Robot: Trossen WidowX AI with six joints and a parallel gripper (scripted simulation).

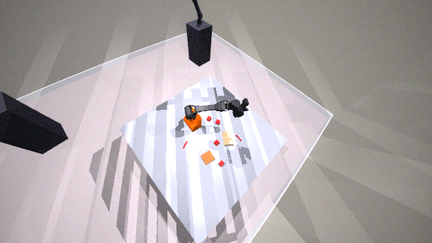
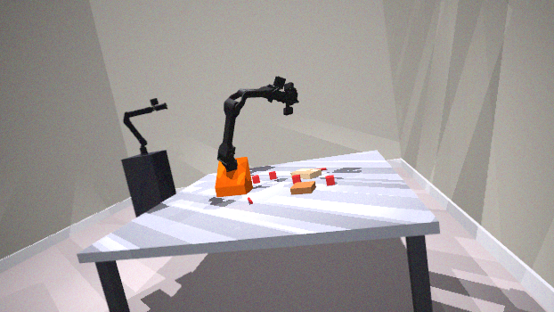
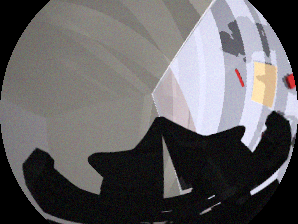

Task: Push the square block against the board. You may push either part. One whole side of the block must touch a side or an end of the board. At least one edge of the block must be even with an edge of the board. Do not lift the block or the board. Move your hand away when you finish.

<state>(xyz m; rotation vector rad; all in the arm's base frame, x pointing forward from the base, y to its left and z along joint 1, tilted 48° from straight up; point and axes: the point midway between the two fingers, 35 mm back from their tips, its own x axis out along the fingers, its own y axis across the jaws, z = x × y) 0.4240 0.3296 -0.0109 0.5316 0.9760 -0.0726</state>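
My gripper tip is 20 mm past the pale cream board, 130 mm to the left of it and 410 mm above it. From my gripper tip the other things lie so: square orange block (20 mm behind, 430 mm to the right, 410 mm below).
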